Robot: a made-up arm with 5 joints.
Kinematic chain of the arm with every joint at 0, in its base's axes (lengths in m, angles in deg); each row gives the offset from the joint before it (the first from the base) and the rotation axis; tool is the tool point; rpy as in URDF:
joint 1: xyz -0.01 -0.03 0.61 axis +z
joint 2: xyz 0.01 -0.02 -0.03 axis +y
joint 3: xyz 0.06 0 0.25 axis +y
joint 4: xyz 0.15 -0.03 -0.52 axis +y
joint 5: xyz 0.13 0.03 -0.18 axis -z
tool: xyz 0.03 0 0 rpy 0 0 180
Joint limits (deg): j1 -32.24..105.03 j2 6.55..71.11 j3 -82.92..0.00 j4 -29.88..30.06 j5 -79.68..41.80
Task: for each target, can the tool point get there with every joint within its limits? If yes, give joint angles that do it. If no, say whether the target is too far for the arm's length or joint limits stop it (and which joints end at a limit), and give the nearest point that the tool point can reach.
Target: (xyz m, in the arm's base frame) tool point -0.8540 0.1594 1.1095
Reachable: no: joint limits stop it (at a limit: joint 1, joint 2, joint 3, joint 4) | nearest point -0.2194 0.7145 1.0267 | short by 0.847 m
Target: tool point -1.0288 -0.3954 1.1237
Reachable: no: too far | nearest point -0.3681 -0.1584 0.1960 | short by 1.163 m
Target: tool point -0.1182 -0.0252 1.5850
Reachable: no: joint limits stop it (at a limit: joint 1, joint 2, joint 3, joint 4) | nearest point -0.1943 0.7147 1.0484 | short by 0.917 m
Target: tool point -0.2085 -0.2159 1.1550
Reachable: no: joint limits stop it (at a limit: joint 1, joint 2, joint 3, joint 4) | nearest point 0.6203 -0.4708 1.0439 | short by 0.874 m
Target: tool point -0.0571 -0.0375 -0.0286
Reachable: yes | joints 4.73 65.94 -10.77 -21.87 -33.08
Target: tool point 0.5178 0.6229 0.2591
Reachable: yes | joints 51.32 48.99 -75.68 -12.23 -32.19
